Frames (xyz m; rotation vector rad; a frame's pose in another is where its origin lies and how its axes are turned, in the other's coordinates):
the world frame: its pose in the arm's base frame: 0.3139 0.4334 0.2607 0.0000 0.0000 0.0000
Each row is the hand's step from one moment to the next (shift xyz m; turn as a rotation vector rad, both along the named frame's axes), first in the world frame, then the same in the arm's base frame.
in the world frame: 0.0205 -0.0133 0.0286 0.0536 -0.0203 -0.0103
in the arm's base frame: 0.0205 -0.0133 0.0286 0.0536 -0.0203 -0.0103
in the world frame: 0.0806 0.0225 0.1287 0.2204 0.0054 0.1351
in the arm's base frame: 0.0806 0.0225 0.1287 0.2204 0.0054 0.1351
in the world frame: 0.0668 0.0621 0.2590 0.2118 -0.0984 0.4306
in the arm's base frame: 0.0668 0.0621 0.2590 0.2118 -0.0984 0.4306
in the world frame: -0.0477 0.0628 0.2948 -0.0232 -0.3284 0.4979
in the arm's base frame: -0.0477 0.0628 0.2948 -0.0232 -0.3284 0.4979
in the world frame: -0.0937 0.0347 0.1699 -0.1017 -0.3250 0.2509
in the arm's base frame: -0.0937 0.0347 0.1699 -0.1017 -0.3250 0.2509
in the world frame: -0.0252 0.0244 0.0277 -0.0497 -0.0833 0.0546
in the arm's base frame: -0.0252 0.0244 0.0277 -0.0497 -0.0833 0.0546
